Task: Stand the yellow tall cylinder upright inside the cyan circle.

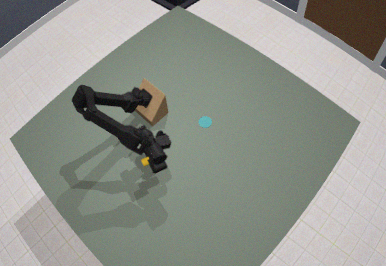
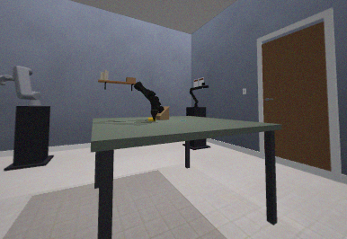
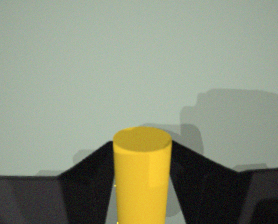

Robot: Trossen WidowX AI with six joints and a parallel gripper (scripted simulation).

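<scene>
My gripper is now 30 mm short of the cyan circle, 280 mm to the right of it and 40 mm above it. Also, from my hand: yellow tall cylinder: 10 mm behind, 20 mm to the right, 20 mm below.
</scene>
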